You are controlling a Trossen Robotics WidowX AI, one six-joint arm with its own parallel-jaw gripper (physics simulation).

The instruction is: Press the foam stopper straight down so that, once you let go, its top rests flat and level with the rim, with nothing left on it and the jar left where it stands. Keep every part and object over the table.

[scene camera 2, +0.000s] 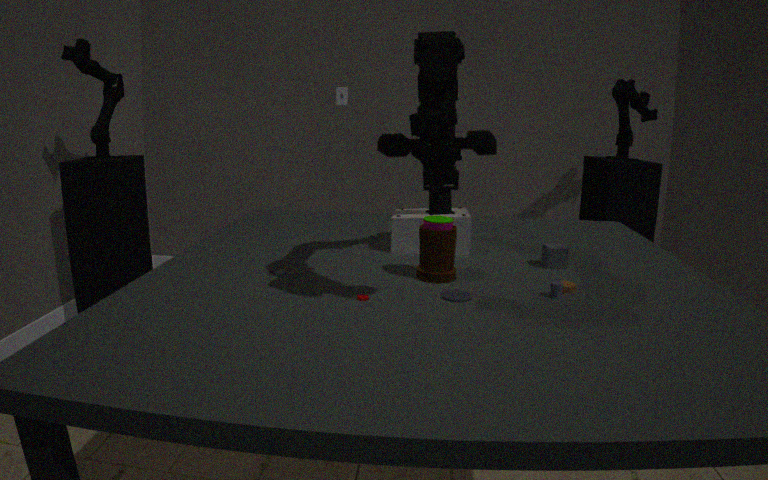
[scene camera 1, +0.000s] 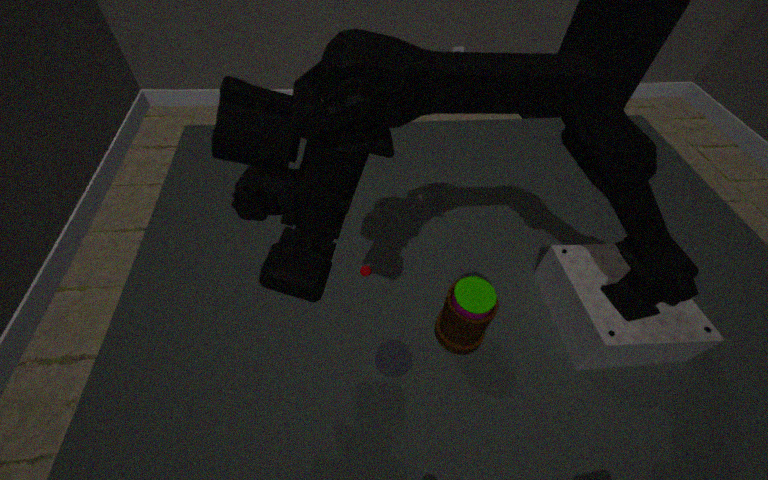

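Observation:
A brown jar (scene camera 1: 459, 332) (scene camera 2: 437, 255) stands upright on the table. The foam stopper (scene camera 1: 475, 294) (scene camera 2: 438, 219) has a bright green top and a magenta side. It sits in the jar's mouth with a magenta band showing above the rim; its top looks about flat and carries nothing. My gripper (scene camera 1: 297, 271) (scene camera 2: 440, 164) is shut and empty. It hangs high over the table, clear of the jar, to its left in the scene camera 1 view and above it in the scene camera 2 view. The closed fingertips are hard to make out against the dark arm.
A red disc (scene camera 1: 365, 271) (scene camera 2: 363, 297) and a grey disc (scene camera 1: 393, 358) (scene camera 2: 456, 295) lie near the jar. My arm's white base block (scene camera 1: 583, 316) (scene camera 2: 403, 237) stands behind it. Grey blocks (scene camera 2: 555, 256) (scene camera 2: 555, 290) and an orange piece (scene camera 2: 568, 286) lie at the right.

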